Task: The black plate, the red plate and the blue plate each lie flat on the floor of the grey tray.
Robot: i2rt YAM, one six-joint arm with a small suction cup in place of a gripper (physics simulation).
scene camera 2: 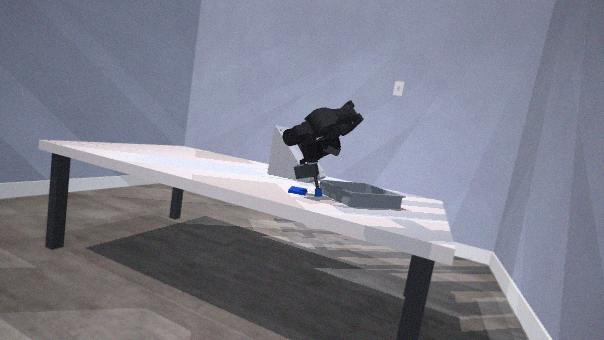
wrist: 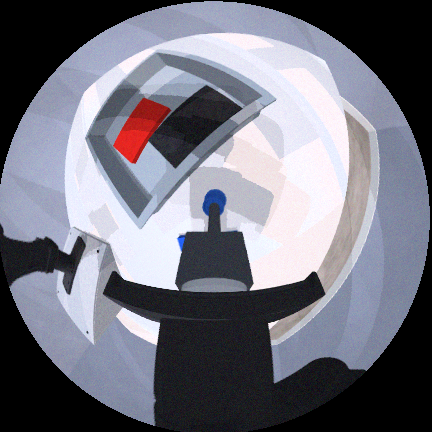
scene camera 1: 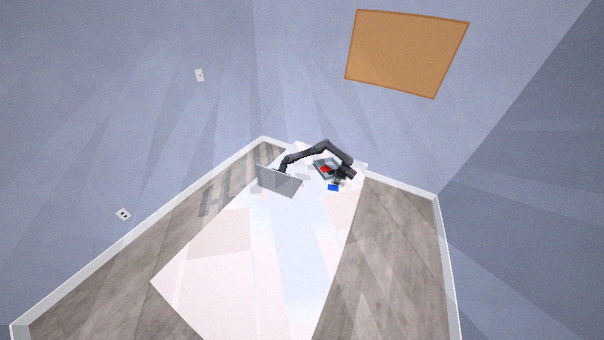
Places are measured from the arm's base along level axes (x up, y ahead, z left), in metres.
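Pixels of known places: hand, tool point: point(scene camera 2: 319, 196) point(wrist: 213, 197); arm's base, link origin: point(wrist: 72, 265).
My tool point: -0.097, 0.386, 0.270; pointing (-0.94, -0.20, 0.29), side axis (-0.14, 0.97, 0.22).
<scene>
Ahead of a thing's pixels: the offset from my tool point to its top centre, as dx, dy, dz. "spot": to the spot under its first point.
The grey tray {+0.048, -0.121, +0.109} point(scene camera 1: 317, 162) point(scene camera 2: 363, 198) point(wrist: 116, 171) stands on the white table. The red plate {+0.011, -0.151, +0.092} point(scene camera 1: 325, 168) point(wrist: 141, 128) and the black plate {+0.010, -0.048, +0.095} point(wrist: 193, 125) lie flat side by side on its floor. The blue plate {+0.008, +0.012, -0.082} point(scene camera 1: 333, 187) point(scene camera 2: 297, 190) lies on the table outside the tray; in the wrist view only a sliver of it {spot: +0.008, -0.032, -0.079} point(wrist: 181, 243) shows behind the tool body. My suction cup point(scene camera 2: 317, 192) point(wrist: 214, 200) is low over the bare table between the tray's near wall and the blue plate. It touches neither and carries nothing.
The arm's slanted white base mount point(scene camera 1: 276, 181) point(scene camera 2: 280, 156) point(wrist: 86, 282) stands on the table behind the tray. The table's edge point(scene camera 2: 379, 237) runs close to the tray and the blue plate.
</scene>
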